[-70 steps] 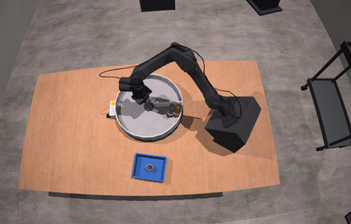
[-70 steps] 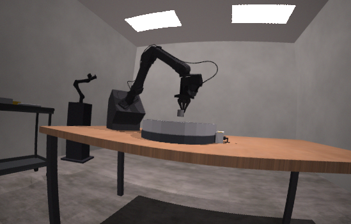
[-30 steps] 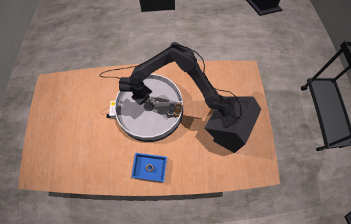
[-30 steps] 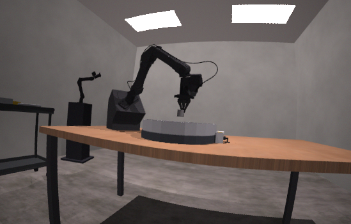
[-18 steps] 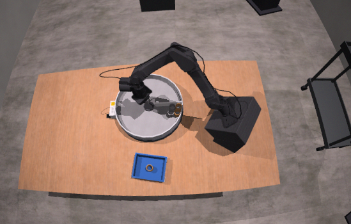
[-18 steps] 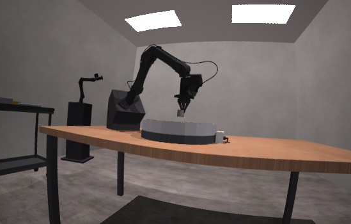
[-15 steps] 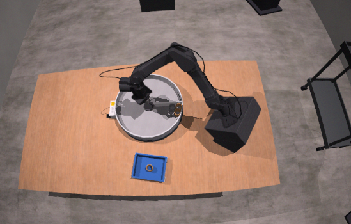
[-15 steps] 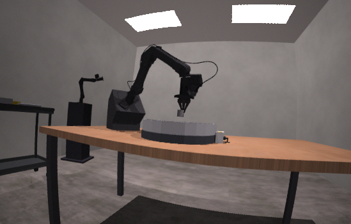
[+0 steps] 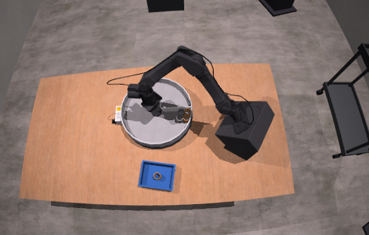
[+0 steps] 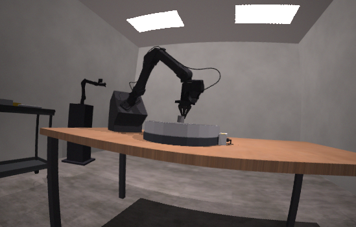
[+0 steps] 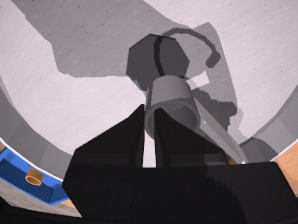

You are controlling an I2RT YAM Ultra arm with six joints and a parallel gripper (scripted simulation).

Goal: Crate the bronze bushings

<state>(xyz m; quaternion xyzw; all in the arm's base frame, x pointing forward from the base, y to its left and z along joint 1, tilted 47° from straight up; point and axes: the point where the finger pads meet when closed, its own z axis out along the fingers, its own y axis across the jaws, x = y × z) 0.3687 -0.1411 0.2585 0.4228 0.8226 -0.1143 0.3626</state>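
My gripper is now 10 mm past the round grey turntable, 10 mm to the left of it and 80 mm above it. Also, from my hand: blue crate (130 mm ahead, 340 mm to the left, 110 mm below).
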